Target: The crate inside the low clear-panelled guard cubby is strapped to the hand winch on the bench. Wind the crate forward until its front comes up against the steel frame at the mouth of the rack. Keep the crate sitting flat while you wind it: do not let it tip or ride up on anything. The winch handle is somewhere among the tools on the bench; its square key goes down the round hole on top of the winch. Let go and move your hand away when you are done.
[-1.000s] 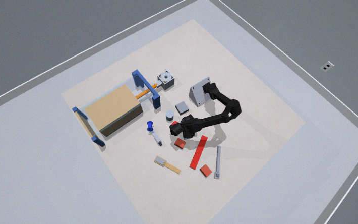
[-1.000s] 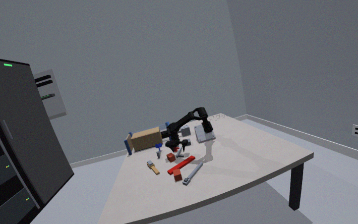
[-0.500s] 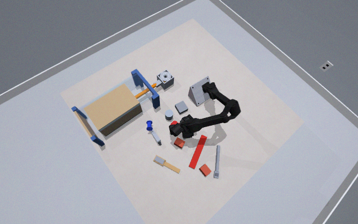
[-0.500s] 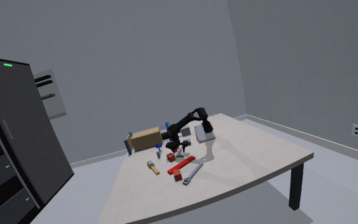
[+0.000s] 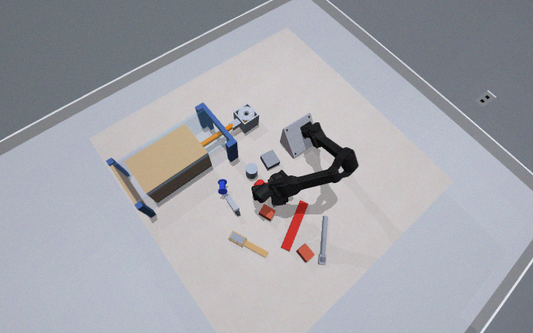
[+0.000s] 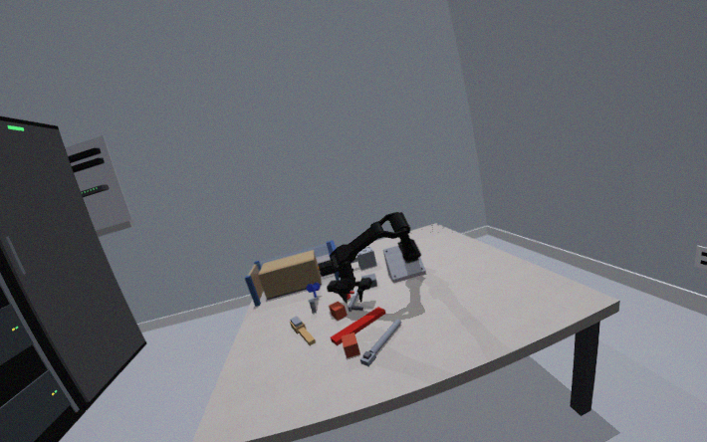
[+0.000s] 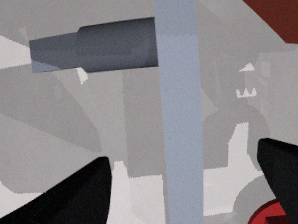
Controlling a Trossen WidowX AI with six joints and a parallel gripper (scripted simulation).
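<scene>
Right now the red-knobbed handle is 2 cm to the right of my gripper tip and 1 cm above it. The rest, counted from my gripper tip: red knob (1 cm ahead, 6 cm to the right, 2 cm above); then red bar (17 cm to the left); then grey block (9 cm behind, 14 cm to the right, 1 cm above).
</scene>
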